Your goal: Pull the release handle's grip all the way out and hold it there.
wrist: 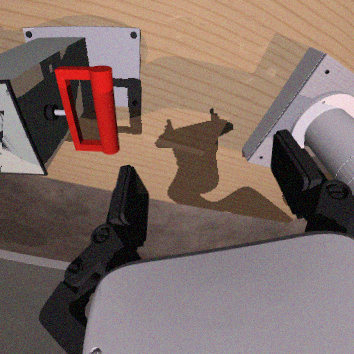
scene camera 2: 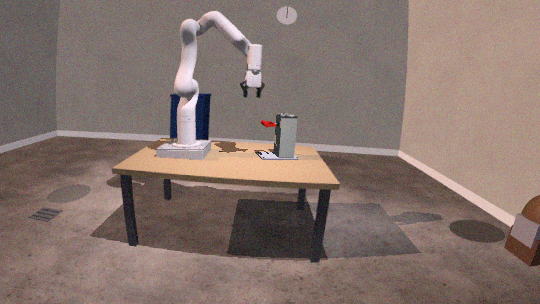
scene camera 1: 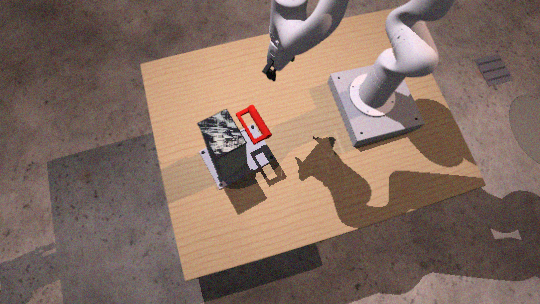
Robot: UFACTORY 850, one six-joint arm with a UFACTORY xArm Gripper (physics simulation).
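The release handle (scene camera 1: 262, 122) (scene camera 2: 268, 123) (wrist: 105, 110) is a red rectangular frame with a thick round grip bar. It stands out from the side of an upright box housing (scene camera 1: 232, 167) (scene camera 2: 287, 136) (wrist: 32, 97). In the wrist view a short light rod (wrist: 59, 112) with a black collar joins the frame to the housing. My gripper (scene camera 1: 280, 68) (scene camera 2: 252, 95) (wrist: 203, 164) is open and empty. It points down in scene camera 2, above the height of the handle and on the robot-base side of it. The fingers do not touch the handle.
The housing stands on a pale base plate (scene camera 1: 210, 164) (scene camera 2: 266, 156) (wrist: 117, 55) on the wooden table (scene camera 1: 200, 250) (scene camera 2: 225, 167). The arm's grey base block (scene camera 1: 372, 130) (scene camera 2: 183, 152) stands at the other side. A blue object (scene camera 2: 204, 117) shows behind the arm.
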